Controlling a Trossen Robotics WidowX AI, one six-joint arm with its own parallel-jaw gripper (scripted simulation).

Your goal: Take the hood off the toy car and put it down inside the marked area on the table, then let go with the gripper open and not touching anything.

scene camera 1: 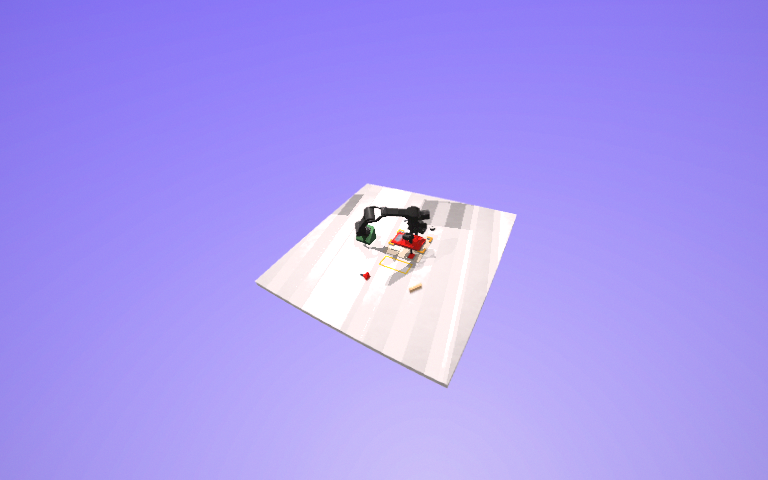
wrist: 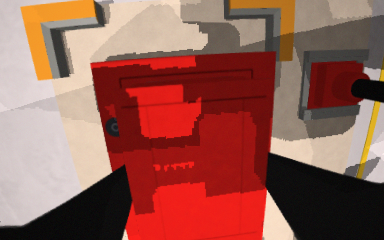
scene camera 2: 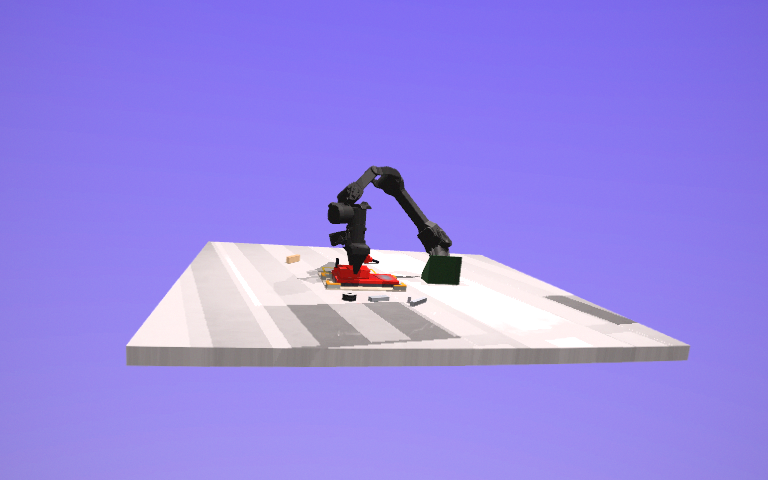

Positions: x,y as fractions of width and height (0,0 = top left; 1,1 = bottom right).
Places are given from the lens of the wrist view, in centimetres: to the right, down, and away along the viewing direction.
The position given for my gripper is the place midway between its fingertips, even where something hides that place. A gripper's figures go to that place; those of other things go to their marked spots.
my gripper (wrist: 0.51,0.69): 0, 2, 11
red hood (wrist: 0.51,0.63): 0, 1, 9
tan base plate (wrist: 0.16,0.20): -8, -4, 11
The marked spots on the tan base plate and the red hood are 10 cm apart.
